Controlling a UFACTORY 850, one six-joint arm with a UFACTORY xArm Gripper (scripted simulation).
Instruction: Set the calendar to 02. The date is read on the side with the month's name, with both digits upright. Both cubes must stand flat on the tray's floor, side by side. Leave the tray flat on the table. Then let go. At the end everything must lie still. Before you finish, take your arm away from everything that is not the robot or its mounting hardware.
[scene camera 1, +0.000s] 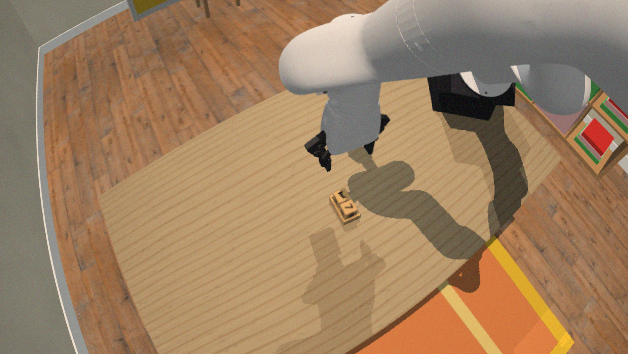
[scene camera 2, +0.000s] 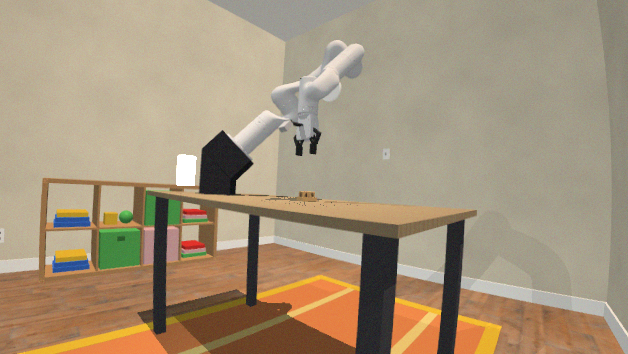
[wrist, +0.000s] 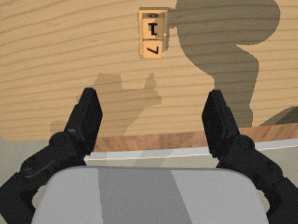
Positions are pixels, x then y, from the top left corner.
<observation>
gripper: scene camera 1 346, 157; scene camera 2; wrist
same spot on gripper: (wrist: 66, 149) = (scene camera 2: 310, 140)
</observation>
